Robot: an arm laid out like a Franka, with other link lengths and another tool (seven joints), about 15 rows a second.
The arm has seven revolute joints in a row. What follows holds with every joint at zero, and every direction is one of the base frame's. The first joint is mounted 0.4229 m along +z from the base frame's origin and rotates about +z. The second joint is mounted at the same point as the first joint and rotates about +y. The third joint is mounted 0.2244 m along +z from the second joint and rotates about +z. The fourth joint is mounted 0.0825 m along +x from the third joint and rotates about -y. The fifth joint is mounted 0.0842 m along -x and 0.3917 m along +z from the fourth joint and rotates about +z. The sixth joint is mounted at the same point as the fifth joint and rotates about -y. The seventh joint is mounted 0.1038 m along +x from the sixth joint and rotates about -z. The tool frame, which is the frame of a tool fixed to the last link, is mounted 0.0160 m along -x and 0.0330 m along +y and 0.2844 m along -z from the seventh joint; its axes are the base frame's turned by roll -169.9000, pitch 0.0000 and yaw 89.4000 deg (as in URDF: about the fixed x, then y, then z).
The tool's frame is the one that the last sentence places.
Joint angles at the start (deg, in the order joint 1, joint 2, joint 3, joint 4, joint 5, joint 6, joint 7): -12.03, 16.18, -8.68, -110.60, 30.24, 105.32, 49.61
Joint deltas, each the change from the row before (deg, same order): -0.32, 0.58, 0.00, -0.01, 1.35, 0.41, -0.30; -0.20, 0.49, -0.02, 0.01, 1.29, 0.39, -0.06; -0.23, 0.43, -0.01, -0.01, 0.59, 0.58, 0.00; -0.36, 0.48, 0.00, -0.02, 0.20, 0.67, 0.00; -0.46, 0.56, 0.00, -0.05, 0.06, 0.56, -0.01; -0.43, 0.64, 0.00, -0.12, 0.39, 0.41, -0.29; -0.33, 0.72, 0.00, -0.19, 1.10, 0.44, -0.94; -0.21, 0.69, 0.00, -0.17, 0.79, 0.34, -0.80; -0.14, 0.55, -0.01, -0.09, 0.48, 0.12, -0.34; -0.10, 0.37, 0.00, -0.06, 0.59, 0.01, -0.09
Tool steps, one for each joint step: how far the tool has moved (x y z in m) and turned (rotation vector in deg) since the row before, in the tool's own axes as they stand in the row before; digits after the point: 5 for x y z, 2 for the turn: 0.00255, 0.00231, 0.00177, 0.94, 0.94, 0.47; 0.00299, 0.00143, 0.00143, 0.84, 0.94, 0.57; 0.00176, 0.00411, 0.00043, 0.19, 0.68, 0.48; 0.00050, 0.00678, -0.00014, -0.13, 0.54, 0.53; -0.00103, 0.00820, 0.00037, -0.12, 0.35, 0.66; -0.00154, 0.00709, 0.00217, 0.26, 0.28, 0.55; -0.00033, 0.00471, 0.00390, 0.78, 0.50, 0.08; -0.00119, 0.00443, 0.00448, 0.59, 0.21, 0.06; -0.00156, 0.00348, 0.00368, 0.44, 0.03, 0.29; -0.00050, 0.00145, 0.00260, 0.53, 0.18, 0.40
